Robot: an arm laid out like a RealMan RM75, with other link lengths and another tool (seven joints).
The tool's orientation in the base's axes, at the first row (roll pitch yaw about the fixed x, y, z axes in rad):
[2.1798, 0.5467, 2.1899]
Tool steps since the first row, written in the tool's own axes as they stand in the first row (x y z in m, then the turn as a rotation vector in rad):
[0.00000, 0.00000, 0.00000, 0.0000, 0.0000, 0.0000]
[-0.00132, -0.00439, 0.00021, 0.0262, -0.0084, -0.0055]
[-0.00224, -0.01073, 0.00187, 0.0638, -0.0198, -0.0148]
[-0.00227, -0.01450, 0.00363, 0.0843, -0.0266, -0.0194]
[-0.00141, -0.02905, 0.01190, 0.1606, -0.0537, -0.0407]
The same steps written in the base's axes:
[0.00000, 0.00000, 0.00000, 0.0000, 0.0000, 0.0000]
[-0.00013, -0.00385, -0.00249, -0.0194, 0.0112, -0.0168]
[0.00034, -0.00841, -0.00727, -0.0484, 0.0275, -0.0398]
[0.00101, -0.01058, -0.01075, -0.0639, 0.0360, -0.0530]
[0.00436, -0.01793, -0.02544, -0.1256, 0.0657, -0.1012]

